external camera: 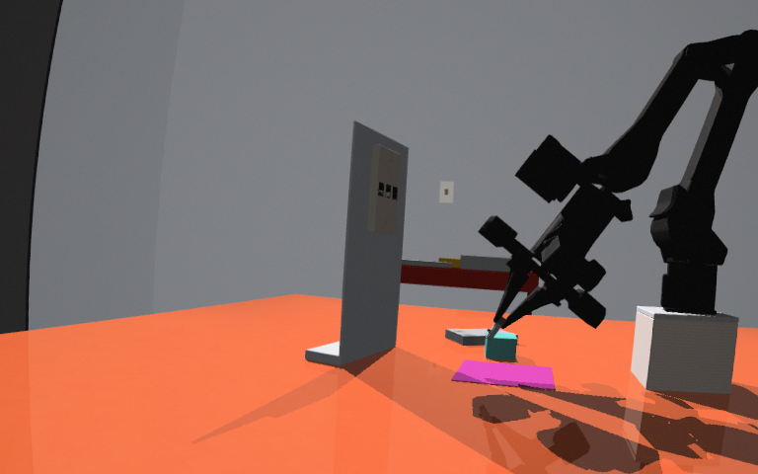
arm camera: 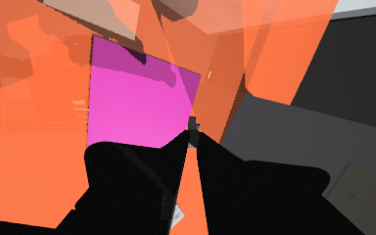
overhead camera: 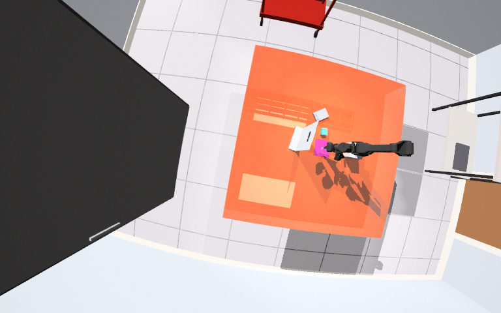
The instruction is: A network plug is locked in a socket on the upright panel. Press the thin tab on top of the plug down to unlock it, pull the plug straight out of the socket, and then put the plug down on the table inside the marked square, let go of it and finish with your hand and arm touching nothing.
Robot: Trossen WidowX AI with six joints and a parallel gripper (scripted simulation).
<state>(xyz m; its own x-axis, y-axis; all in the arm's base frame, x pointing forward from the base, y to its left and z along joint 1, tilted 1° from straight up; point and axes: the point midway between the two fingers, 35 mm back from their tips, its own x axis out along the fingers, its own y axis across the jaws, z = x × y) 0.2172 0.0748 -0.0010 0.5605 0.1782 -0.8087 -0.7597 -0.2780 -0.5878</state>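
Now: gripper tip 60 mm above the pink marked square and 10 mm past it. The rest, counted from my gripper tip: flat grey block 220 mm to the right, 90 mm ahead, 50 mm below; grey network plug right at my gripper tip; upright panel 180 mm ahead, 80 mm above, 10 mm to the left.
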